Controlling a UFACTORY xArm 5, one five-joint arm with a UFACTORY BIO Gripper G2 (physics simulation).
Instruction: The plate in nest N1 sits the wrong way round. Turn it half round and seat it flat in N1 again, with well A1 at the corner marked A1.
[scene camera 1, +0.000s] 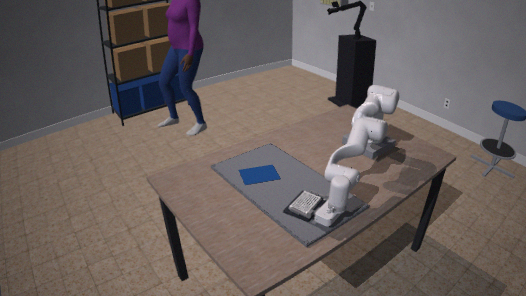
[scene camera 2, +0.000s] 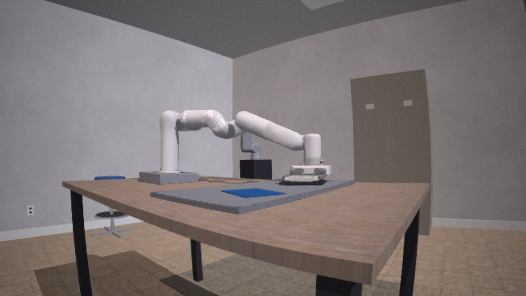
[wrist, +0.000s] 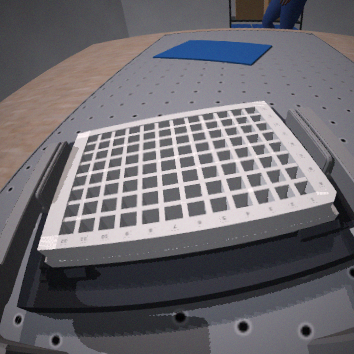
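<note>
The white 96-well plate (scene camera 1: 306, 203) (scene camera 2: 302, 177) (wrist: 180, 175) is between the two fingers of my gripper (scene camera 1: 319, 211) (scene camera 2: 307, 175) (wrist: 182, 159), which is shut on its short sides. The plate lies over the black nest (scene camera 1: 289, 210) (scene camera 2: 302, 183) (wrist: 150, 291), very low and close to level. In the wrist view a dark strip of the nest shows in front of the plate; whether the plate touches the nest floor is hidden. Column numbers run along the plate's near edge, high numbers at left, low at right. The nest's A1 mark does not show.
The nest stands on a grey perforated board (scene camera 1: 265, 194) (scene camera 2: 200, 198) (wrist: 150, 105) on the wooden table (scene camera 1: 200, 200) (scene camera 2: 350, 220). A flat blue rectangle (scene camera 1: 259, 174) (scene camera 2: 253, 192) (wrist: 215, 52) lies farther along the board. A person (scene camera 1: 182, 75) (wrist: 287, 12) stands beyond the table.
</note>
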